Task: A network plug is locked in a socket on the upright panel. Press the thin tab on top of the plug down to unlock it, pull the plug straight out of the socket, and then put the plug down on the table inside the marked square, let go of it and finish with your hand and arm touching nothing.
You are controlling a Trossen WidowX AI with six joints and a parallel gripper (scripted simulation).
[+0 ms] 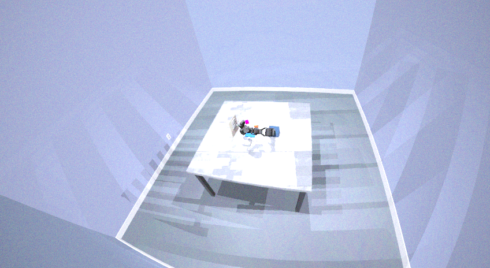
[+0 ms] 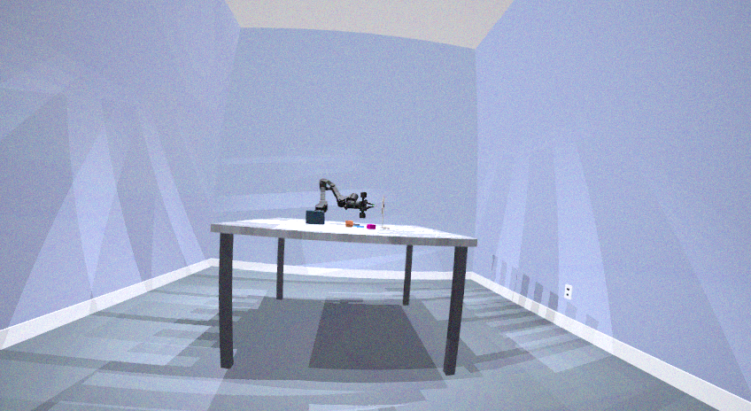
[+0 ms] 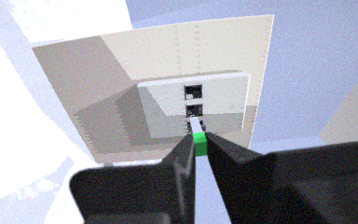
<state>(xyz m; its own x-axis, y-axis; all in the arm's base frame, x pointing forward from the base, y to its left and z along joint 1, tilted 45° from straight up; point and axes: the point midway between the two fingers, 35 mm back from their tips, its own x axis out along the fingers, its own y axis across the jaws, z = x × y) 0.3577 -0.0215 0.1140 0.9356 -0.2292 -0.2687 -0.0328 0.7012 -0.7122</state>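
Right now my gripper tip is 150 mm above the blue marked square, 120 mm past it and 30 mm to the left of it. From my gripper tip the other things lie so: network plug right at my gripper tip; then beige panel 70 mm ahead, 50 mm below, 10 mm to the right.
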